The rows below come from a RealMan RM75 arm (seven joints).
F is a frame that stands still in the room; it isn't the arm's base.
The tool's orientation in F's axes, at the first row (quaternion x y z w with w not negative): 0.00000, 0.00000, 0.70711, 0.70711
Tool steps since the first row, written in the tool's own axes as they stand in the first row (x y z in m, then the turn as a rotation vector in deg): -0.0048, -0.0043, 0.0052, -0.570, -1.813, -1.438; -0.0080, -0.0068, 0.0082, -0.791, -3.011, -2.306; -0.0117, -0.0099, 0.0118, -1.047, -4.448, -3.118; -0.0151, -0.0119, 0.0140, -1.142, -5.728, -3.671; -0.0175, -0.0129, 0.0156, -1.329, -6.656, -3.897; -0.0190, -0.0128, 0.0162, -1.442, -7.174, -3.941; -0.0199, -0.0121, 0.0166, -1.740, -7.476, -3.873; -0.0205, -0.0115, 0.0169, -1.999, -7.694, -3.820; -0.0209, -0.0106, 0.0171, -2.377, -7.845, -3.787; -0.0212, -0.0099, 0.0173, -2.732, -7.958, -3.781; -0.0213, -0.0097, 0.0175, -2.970, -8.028, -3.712; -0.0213, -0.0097, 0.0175, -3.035, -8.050, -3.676; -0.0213, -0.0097, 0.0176, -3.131, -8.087, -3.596
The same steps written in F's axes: 0.0043, -0.0048, 0.0052, 1.813, -0.570, -1.438; 0.0068, -0.0080, 0.0082, 3.011, -0.791, -2.306; 0.0099, -0.0117, 0.0118, 4.448, -1.047, -3.118; 0.0119, -0.0151, 0.0140, 5.728, -1.142, -3.671; 0.0129, -0.0175, 0.0156, 6.656, -1.329, -3.897; 0.0128, -0.0190, 0.0162, 7.174, -1.442, -3.941; 0.0121, -0.0199, 0.0166, 7.476, -1.740, -3.873; 0.0115, -0.0205, 0.0169, 7.694, -1.999, -3.820; 0.0106, -0.0209, 0.0171, 7.845, -2.377, -3.787; 0.0099, -0.0212, 0.0173, 7.958, -2.732, -3.781; 0.0097, -0.0213, 0.0175, 8.028, -2.970, -3.712; 0.0097, -0.0213, 0.0175, 8.050, -3.035, -3.676; 0.0097, -0.0213, 0.0176, 8.087, -3.131, -3.596
